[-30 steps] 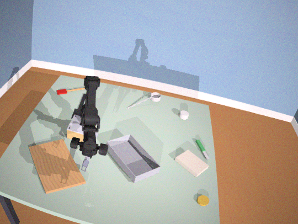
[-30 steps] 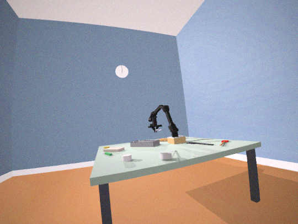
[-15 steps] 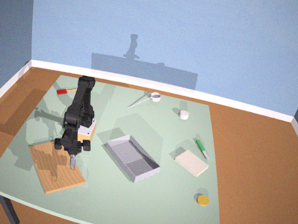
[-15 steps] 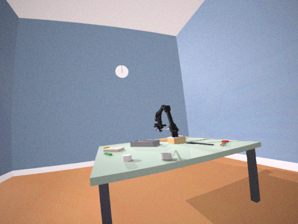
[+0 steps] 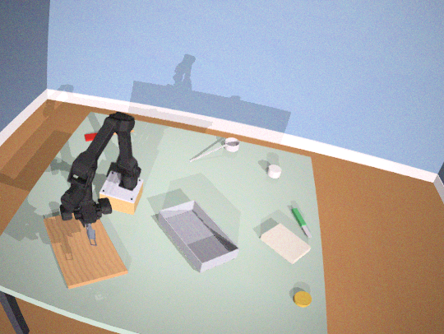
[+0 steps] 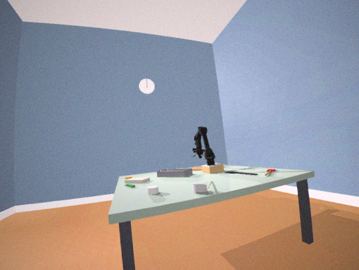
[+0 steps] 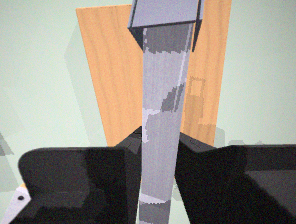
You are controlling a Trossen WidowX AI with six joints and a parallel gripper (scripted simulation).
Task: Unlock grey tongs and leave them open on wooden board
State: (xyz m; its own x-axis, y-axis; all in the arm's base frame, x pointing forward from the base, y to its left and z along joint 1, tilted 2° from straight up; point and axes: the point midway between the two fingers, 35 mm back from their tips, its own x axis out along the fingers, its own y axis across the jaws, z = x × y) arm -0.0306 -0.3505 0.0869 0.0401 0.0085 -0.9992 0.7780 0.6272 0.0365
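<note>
The wooden board is 12 cm below my gripper tip and 3 cm behind it. Round my gripper tip: red spatula 75 cm to the left, 28 cm behind, 12 cm below; then cream block 71 cm ahead, 33 cm to the left, 11 cm below; then grey roasting tin 36 cm ahead, 23 cm to the left, 10 cm below.
</note>
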